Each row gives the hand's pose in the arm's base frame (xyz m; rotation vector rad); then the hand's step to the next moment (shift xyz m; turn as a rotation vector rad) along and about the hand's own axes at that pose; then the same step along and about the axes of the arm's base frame.
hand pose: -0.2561 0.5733 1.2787 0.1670 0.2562 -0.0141
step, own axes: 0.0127 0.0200 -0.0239 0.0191 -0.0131 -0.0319
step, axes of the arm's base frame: 0.0070 0.0238 -0.0228 0.0100 -0.0075 -0.0374
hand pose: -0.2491 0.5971 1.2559 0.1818 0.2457 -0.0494
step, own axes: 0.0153 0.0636 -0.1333 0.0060 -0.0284 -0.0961
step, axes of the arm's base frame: -0.0123 0.0867 -0.1199 -0.0190 -0.0103 -0.0980
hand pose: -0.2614 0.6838 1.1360 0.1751 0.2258 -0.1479
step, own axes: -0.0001 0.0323 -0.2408 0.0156 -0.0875 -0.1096
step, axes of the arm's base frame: -0.0451 0.0769 -0.2260 -0.0223 -0.0665 -0.1224
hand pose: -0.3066 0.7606 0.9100 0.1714 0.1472 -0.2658
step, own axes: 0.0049 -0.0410 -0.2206 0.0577 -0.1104 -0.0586
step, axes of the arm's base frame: -0.0334 0.0011 -0.2219 0.0178 -0.1083 -0.0831
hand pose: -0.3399 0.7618 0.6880 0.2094 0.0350 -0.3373
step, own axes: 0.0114 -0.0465 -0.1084 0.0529 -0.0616 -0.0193
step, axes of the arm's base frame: -0.0046 -0.0239 -0.1160 0.0295 -0.0699 -0.0347
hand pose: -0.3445 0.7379 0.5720 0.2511 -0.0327 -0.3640
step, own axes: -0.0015 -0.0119 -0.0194 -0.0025 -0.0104 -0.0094
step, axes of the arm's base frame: -0.0041 -0.0056 -0.0217 -0.0052 -0.0063 -0.0117
